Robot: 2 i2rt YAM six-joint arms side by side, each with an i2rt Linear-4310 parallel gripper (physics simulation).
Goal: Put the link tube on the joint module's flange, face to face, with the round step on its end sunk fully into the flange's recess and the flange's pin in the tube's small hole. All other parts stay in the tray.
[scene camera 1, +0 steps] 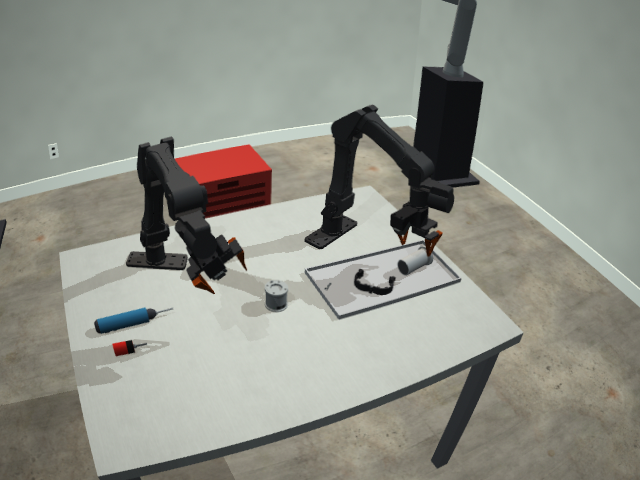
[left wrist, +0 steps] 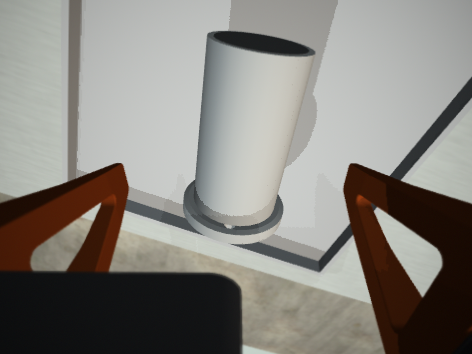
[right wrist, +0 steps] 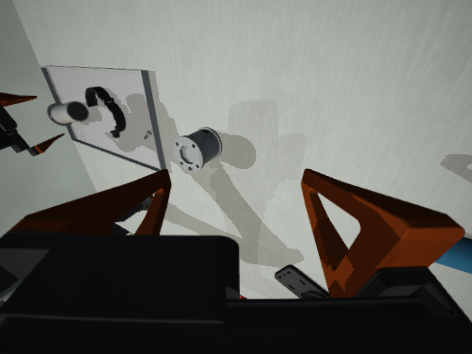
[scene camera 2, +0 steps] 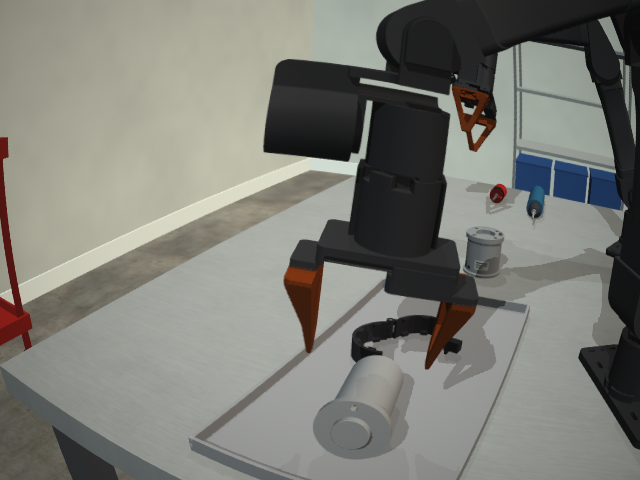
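Seen in the pictures: left gripper, fingertip midpoint: (scene camera 1: 416,250) (left wrist: 236,175) (right wrist: 50,116) (scene camera 2: 369,359); right gripper, fingertip midpoint: (scene camera 1: 229,281) (right wrist: 236,176) (scene camera 2: 469,141); left arm's base at its link origin: (scene camera 1: 331,232) (scene camera 2: 626,394); right arm's base at its link origin: (scene camera 1: 156,261) (right wrist: 317,296).
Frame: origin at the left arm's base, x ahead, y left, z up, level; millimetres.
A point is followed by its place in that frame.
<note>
The grey link tube (scene camera 1: 413,262) @(x 315, y -19, z 50 mm) (scene camera 2: 372,382) @(x 301, y 15, z 58 mm) (left wrist: 250,130) @(x 299, y -5, z 57 mm) (right wrist: 62,114) @(x 299, y -12, z 57 mm) lies on its side in the tray (scene camera 1: 321,291) @(x 171, y -268, z 14 mm) (left wrist: 295,260) @(x 277, y 142, z 11 mm) (right wrist: 155,120) @(x 186, y -277, z 5 mm). In scene camera 2 its wide end, with the round step and small hole, faces the camera. The joint module (scene camera 1: 276,297) @(x 126, y -403, z 49 mm) (scene camera 2: 483,255) @(x 115, y -354, z 35 mm) (right wrist: 205,145) @(x 111, y -411, z 41 mm) stands upright on the table outside the tray, flange and recess up. My left gripper (scene camera 1: 416,250) @(x 304, y 6, z 76 mm) (scene camera 2: 368,360) @(x 304, y 6, z 76 mm) (left wrist: 236,175) @(x 304, y 6, z 76 mm) is open and empty above the tube. My right gripper (scene camera 1: 230,281) @(x 102, y -544, z 171 mm) (scene camera 2: 471,139) @(x 102, y -544, z 171 mm) (right wrist: 236,176) @(x 102, y -544, z 171 mm) is open and empty, above the table, left of the module in scene camera 1.
A black curved part (scene camera 1: 379,290) @(x 293, y -162, z 20 mm) (right wrist: 119,117) @(x 227, y -179, z 16 mm) and a tiny part (scene camera 1: 327,286) @(x 167, y -235, z 9 mm) (right wrist: 148,134) @(x 167, y -245, z 14 mm) lie in the tray. A blue tool (scene camera 1: 124,319) @(x -112, y -754, z 35 mm) (scene camera 2: 536,200) @(x -100, y -684, z 40 mm) and a red-and-black tool (scene camera 1: 123,347) @(x -33, y -818, z 30 mm) (scene camera 2: 498,193) @(x -34, y -786, z 23 mm) lie on the table, at the left in scene camera 1.
</note>
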